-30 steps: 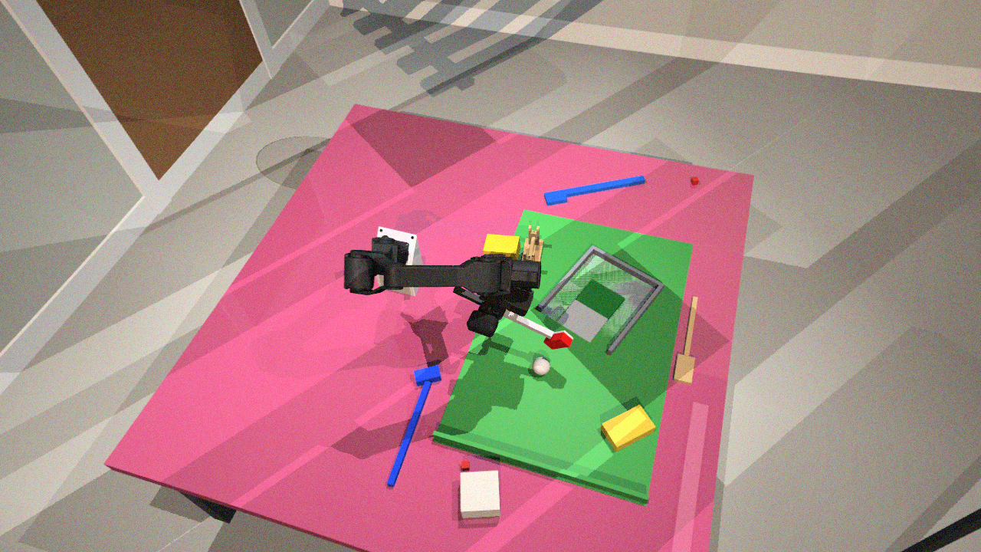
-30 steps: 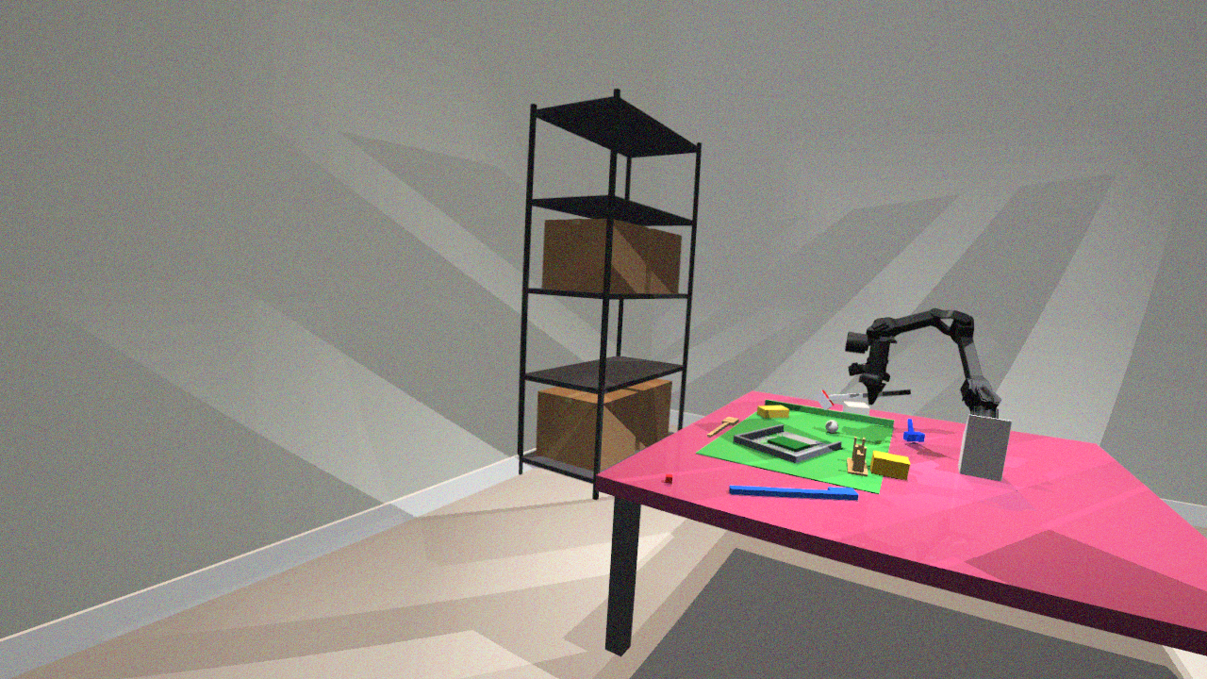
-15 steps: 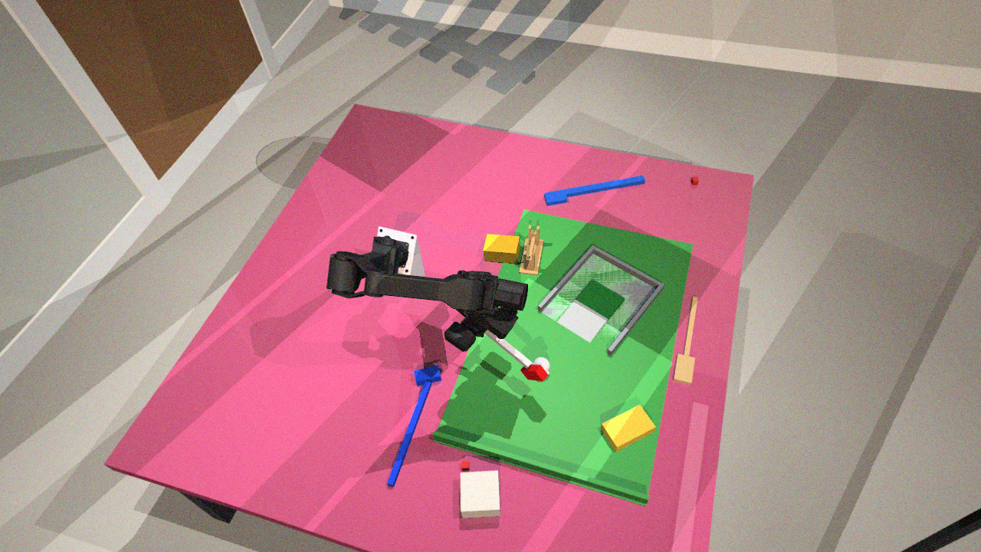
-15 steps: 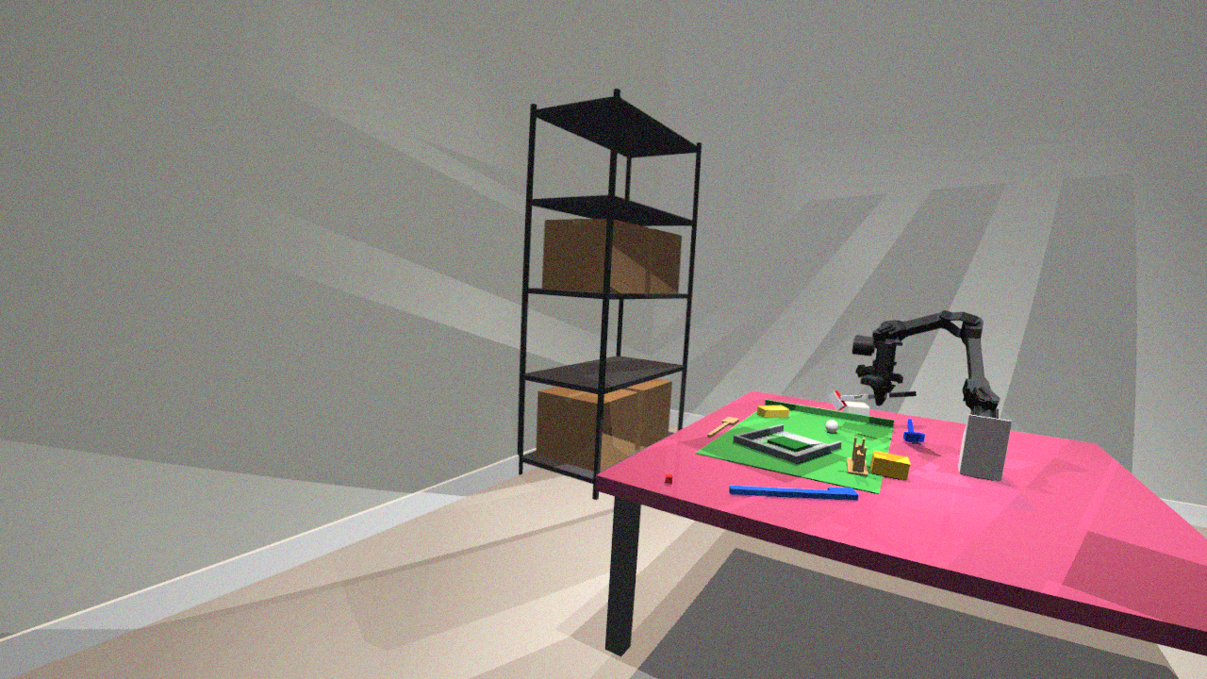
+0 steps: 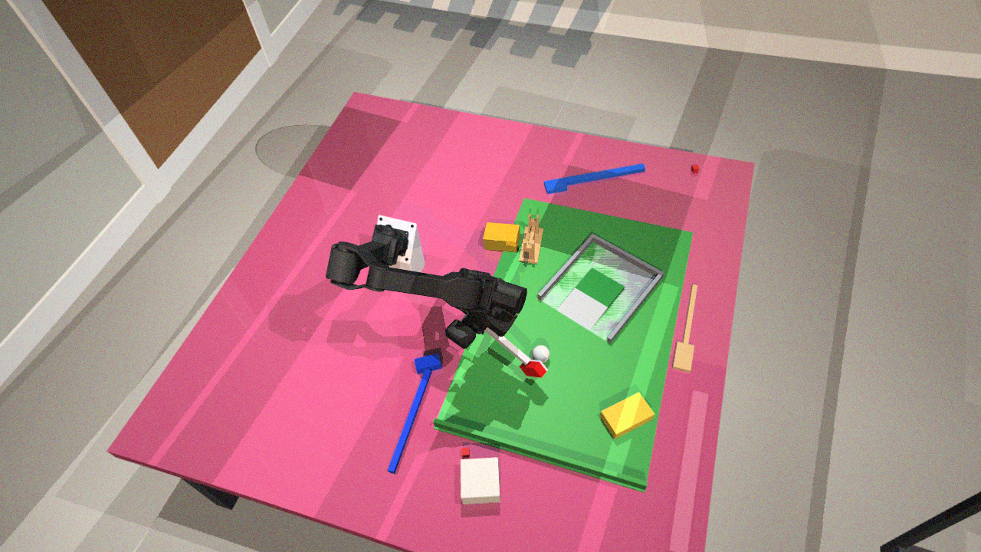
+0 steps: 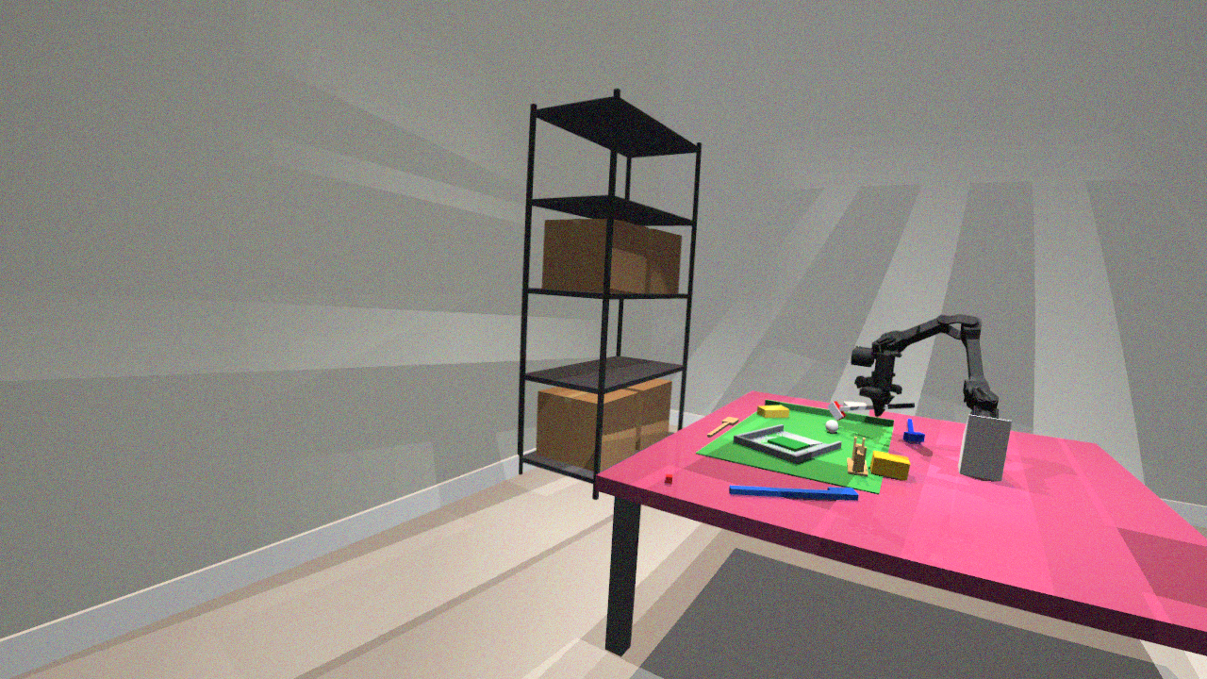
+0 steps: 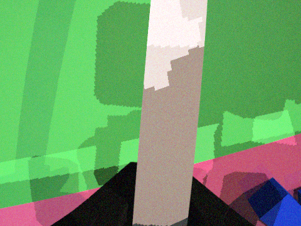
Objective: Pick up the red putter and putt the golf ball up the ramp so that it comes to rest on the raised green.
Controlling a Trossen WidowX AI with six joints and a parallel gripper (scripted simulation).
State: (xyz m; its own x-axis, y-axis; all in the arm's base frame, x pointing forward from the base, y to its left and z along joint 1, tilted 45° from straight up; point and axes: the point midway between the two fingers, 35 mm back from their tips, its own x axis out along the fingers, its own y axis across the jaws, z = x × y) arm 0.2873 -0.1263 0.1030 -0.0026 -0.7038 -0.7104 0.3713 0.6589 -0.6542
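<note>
The white golf ball is 140 mm ahead of my gripper tip, 60 mm below it and 10 mm to the left of it. Round my gripper tip: red putter: 40 mm ahead, 20 mm above, 10 mm to the right; white cube: 320 mm to the right, 90 mm ahead, 60 mm below; green mat: 190 mm ahead, 130 mm to the left, 80 mm below.
</note>
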